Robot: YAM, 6 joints.
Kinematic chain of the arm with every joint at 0, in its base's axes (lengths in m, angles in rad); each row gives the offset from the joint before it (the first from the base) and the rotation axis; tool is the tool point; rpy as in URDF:
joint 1: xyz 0 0 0.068 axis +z
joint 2: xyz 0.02 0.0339 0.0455 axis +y
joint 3: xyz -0.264 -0.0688 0 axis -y
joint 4: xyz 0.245 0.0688 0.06 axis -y
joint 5: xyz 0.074 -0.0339 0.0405 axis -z
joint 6: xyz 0.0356 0 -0.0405 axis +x
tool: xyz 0 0 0 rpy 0 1.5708 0
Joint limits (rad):
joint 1: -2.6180..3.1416
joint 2: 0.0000..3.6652
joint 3: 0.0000..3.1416
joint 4: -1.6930..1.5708
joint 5: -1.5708..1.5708
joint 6: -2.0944..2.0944
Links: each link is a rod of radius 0.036 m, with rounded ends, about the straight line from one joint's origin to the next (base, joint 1, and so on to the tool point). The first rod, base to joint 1, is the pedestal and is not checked.
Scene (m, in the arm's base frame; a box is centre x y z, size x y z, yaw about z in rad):
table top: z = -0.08
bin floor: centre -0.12 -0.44 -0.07 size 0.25 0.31 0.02 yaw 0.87
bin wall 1: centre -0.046 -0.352 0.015 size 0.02 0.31 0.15 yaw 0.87
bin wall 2: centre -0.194 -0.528 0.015 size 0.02 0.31 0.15 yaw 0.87
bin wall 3: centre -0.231 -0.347 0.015 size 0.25 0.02 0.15 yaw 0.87
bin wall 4: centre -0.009 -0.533 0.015 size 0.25 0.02 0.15 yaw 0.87
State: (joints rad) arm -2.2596 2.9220 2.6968 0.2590 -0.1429 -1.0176
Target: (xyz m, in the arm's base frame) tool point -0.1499 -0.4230 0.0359
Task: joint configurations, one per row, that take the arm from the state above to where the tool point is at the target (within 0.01 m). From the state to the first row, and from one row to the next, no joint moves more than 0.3 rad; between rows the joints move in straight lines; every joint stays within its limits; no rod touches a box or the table.
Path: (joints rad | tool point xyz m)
1: -2.1766 2.6959 2.4112 0.0880 -0.1581 -1.0176 | -0.3469 -0.5106 0.1947
2: -2.0935 2.4697 2.1255 -0.0829 -0.1734 -1.0176 | -0.2826 -0.5028 0.2065
3: -2.0105 2.2436 1.8399 -0.2539 -0.1886 -1.0176 | -0.2152 -0.4731 0.2123
4: -1.9274 2.0175 1.5542 -0.4248 -0.2038 -1.0176 | -0.1499 -0.4230 0.2113
5: -1.9271 2.2084 1.5327 -0.3994 -0.1998 -1.0176 | -0.1530 -0.4314 0.1234
6: -1.9268 2.3994 1.5111 -0.3740 -0.1958 -1.0176 | -0.1499 -0.4230 0.0359

